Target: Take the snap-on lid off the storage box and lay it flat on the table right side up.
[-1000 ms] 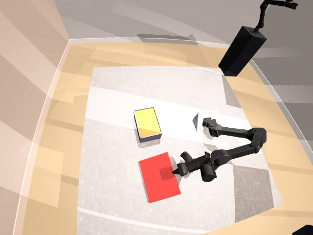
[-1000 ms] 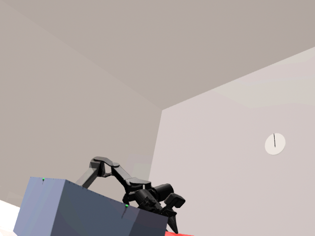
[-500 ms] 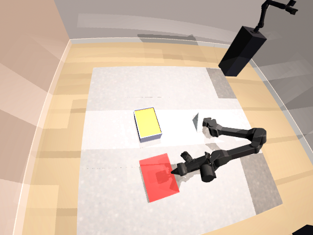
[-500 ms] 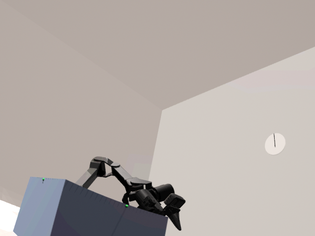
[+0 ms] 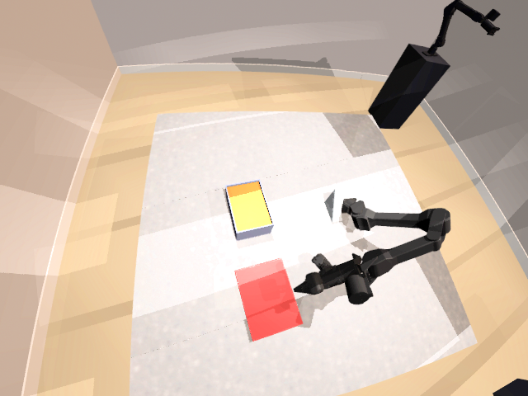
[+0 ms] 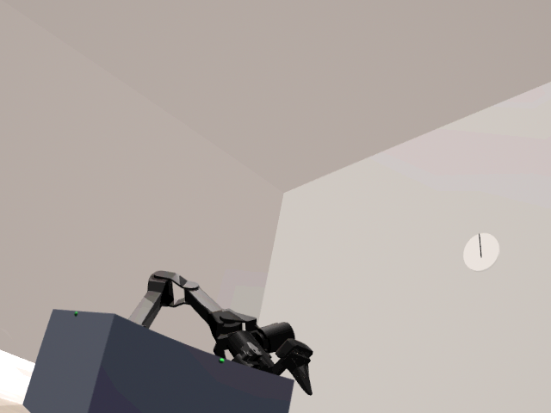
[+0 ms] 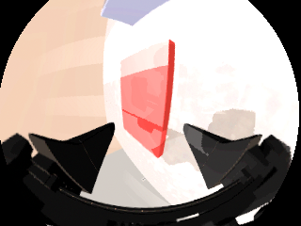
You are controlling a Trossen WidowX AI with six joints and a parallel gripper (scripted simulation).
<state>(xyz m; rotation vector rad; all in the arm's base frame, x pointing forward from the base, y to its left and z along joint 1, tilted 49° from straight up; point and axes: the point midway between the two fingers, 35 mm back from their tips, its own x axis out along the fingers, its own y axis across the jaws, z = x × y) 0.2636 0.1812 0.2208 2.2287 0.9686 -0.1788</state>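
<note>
Now: the red lid 100 mm ahead of my gripper tip, 50 mm below it and 10 mm to the left of it. The rest, counted from my gripper tip: storage box (320 mm to the right, 130 mm ahead, 20 mm below).
</note>
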